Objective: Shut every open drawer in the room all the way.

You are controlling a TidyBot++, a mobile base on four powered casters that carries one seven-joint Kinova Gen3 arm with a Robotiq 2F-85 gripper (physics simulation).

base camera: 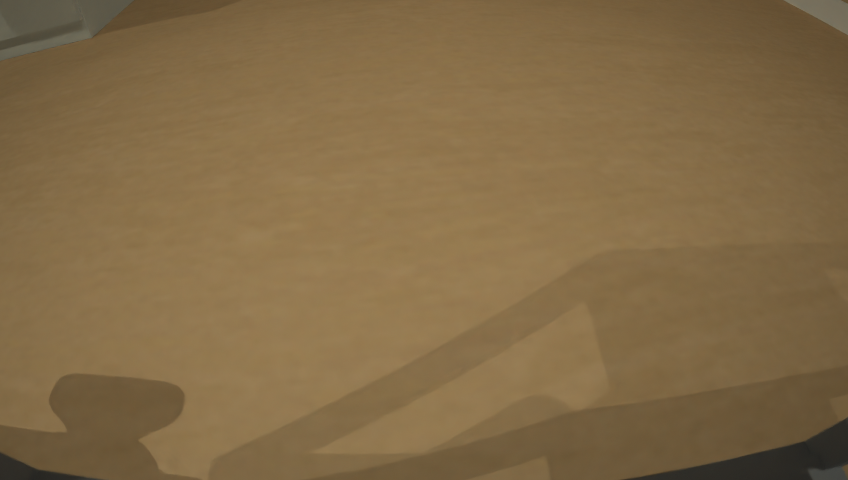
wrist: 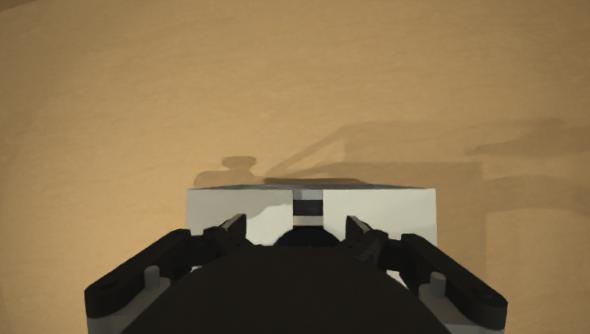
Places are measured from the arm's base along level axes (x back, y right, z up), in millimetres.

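Pixels of known places: gripper, fingertip midpoint: (wrist: 295, 226).
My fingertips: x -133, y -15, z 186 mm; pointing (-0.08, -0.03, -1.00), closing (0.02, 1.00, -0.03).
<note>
Behind a point stands the place of what it marks.
My gripper (wrist: 295, 226) @(x -133, y -15, z 186 mm) is open in the wrist view, its two dark fingers wide apart with nothing between them. It hangs above the white top of my own base (wrist: 380, 212) @(x -106, y 140, z -14 mm). No open drawer shows in the base camera view or in the wrist view. A pale grey-white panelled piece (base camera: 41, 20) @(x -1191, y -992, z -311 mm), which may be the lower corner of a cabinet, shows in part at the top left of the base camera view; whether it has a drawer is hidden.
A tan floor (base camera: 386, 178) @(x -528, y -32, z -396 mm) (wrist: 300, 75) @(x -611, y -18, z -396 mm) spreads ahead of my base, with shadows of the arm and base on it. A pale strip (base camera: 824, 13) @(x -1466, y 1501, z -370 mm) runs along the floor's edge at the top right of the base camera view.
</note>
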